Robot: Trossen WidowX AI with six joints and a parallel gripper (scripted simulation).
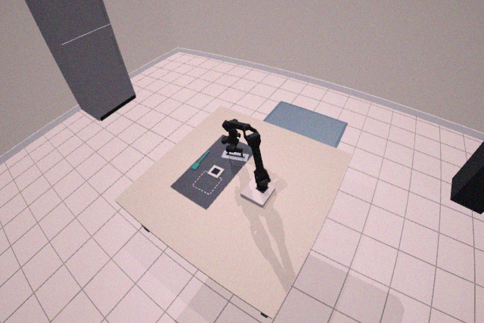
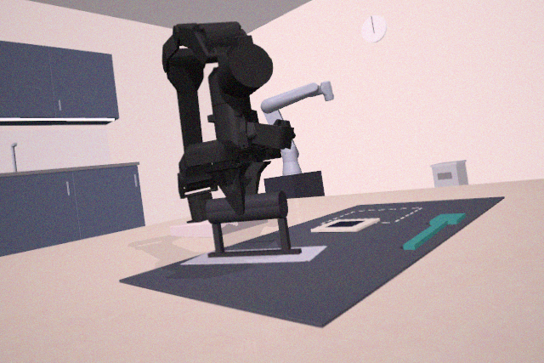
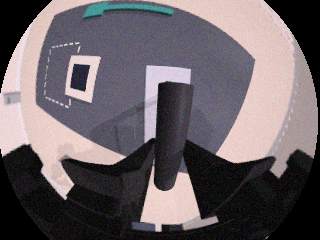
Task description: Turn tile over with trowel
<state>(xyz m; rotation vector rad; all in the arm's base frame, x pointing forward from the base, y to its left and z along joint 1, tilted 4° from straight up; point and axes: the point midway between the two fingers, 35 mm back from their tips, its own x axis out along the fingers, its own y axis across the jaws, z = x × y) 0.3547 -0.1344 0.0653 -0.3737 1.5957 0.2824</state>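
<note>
Right now the trowel is 3 cm below my gripper tip, 2 cm ahead of it and 1 cm to the left of it. From my gripper tip the other things lie so: teal t-shaped tool 21 cm to the left, 18 cm ahead, 6 cm below; dark mat 17 cm to the left, 8 cm below, 5 cm ahead; white tile 20 cm to the left, 6 cm below, 1 cm ahead.
</note>
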